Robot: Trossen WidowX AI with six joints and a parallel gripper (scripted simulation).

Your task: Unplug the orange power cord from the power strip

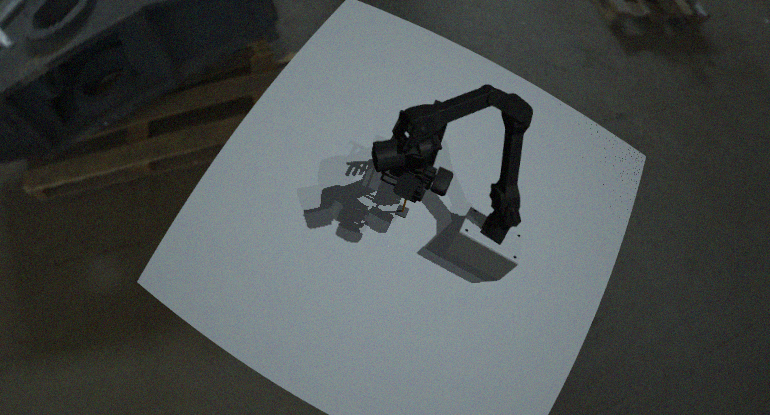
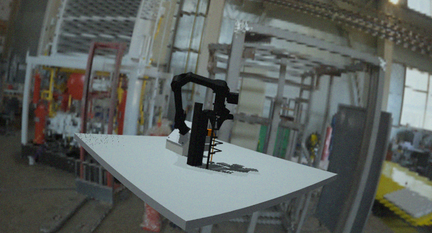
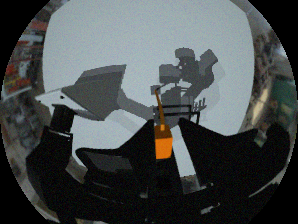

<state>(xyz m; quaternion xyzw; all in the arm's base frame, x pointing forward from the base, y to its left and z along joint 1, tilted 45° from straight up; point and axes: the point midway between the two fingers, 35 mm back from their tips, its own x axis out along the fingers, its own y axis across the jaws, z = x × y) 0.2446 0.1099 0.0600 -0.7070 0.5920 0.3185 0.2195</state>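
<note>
The orange plug lies 70 mm to the right of my gripper tip, 20 mm ahead of it and 10 mm below it.
</note>
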